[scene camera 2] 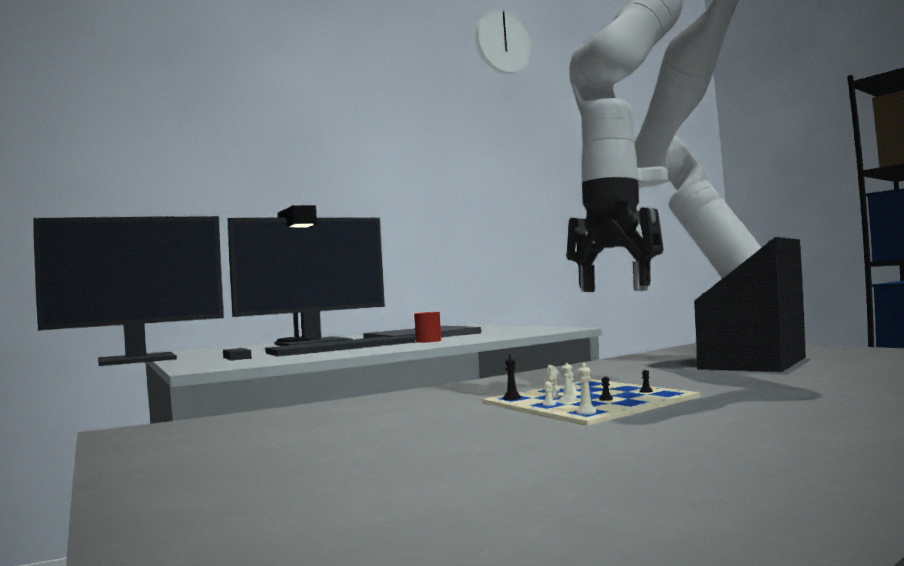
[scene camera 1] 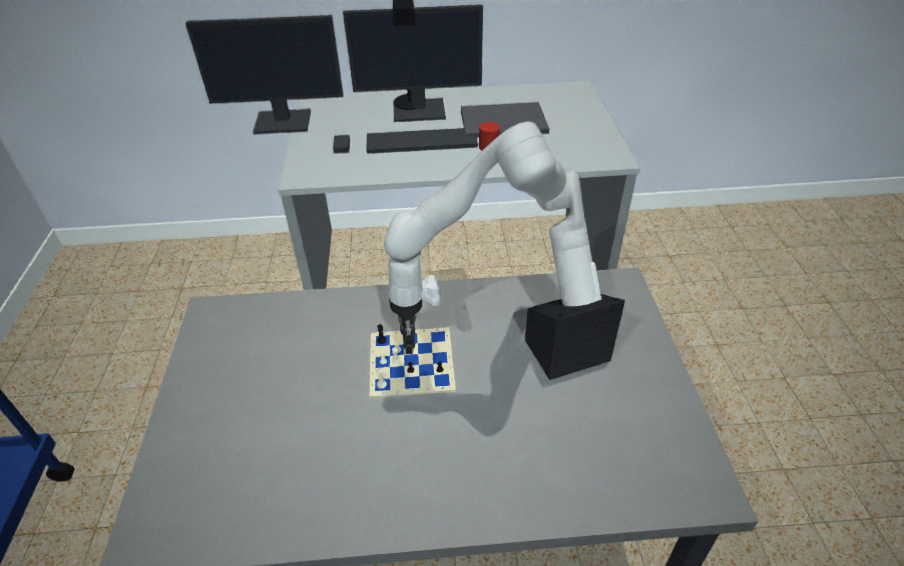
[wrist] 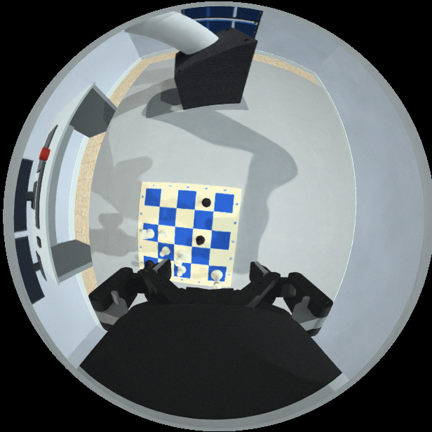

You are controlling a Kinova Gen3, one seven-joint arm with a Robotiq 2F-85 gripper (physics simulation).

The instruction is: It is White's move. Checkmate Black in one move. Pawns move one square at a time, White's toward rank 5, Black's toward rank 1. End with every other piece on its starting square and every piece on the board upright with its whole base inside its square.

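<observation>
The chessboard lies on the table. My gripper is open and empty, well above the board. The black king stands on the back left corner square, partly hidden by a finger in the wrist view. The white king is on the front left corner, with a white pawn between the kings. Other white pieces stand nearby, overlapping. Two black pawns stand upright.
The arm's black base block stands on the table, right of the board. Behind is a desk with two monitors, a keyboard and a red cup.
</observation>
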